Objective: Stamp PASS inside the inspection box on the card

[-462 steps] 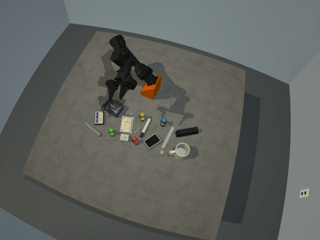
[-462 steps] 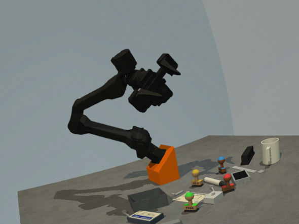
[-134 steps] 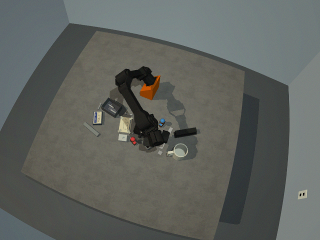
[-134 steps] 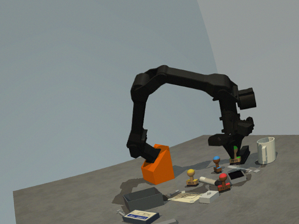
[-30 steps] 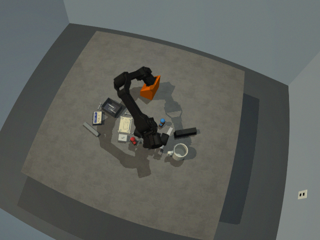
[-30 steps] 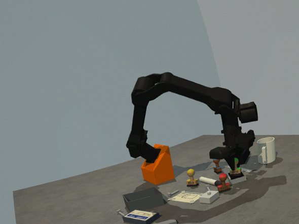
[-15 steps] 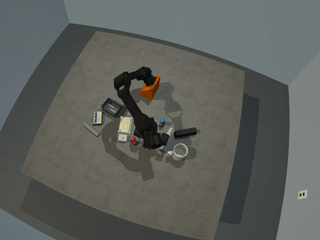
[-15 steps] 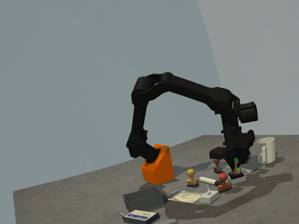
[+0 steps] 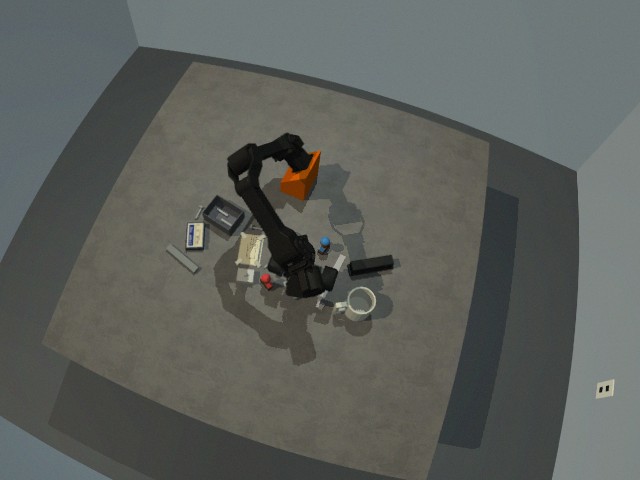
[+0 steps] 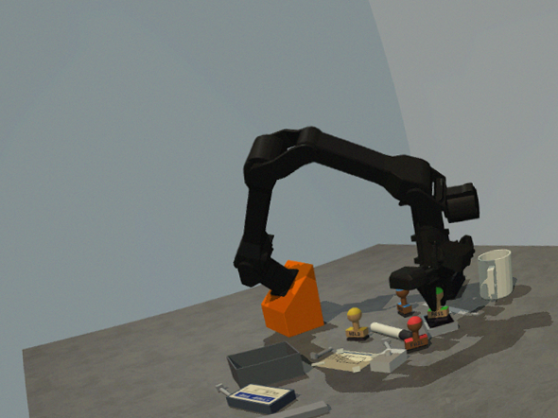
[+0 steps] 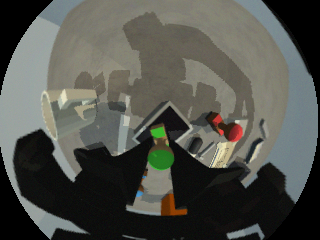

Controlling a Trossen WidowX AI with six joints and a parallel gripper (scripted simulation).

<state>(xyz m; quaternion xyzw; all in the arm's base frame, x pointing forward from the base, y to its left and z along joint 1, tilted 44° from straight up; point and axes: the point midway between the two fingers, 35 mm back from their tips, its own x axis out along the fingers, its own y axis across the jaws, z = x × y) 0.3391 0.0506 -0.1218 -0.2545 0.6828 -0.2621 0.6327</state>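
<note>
The green-topped PASS stamp lies right at my gripper tip. From my gripper tip the other things lie so: marker (7 cm to the right, 5 cm behind, 3 cm below); then red stamp (10 cm to the right, 4 cm ahead, 2 cm below); then black ink pad (3 cm below).
</note>
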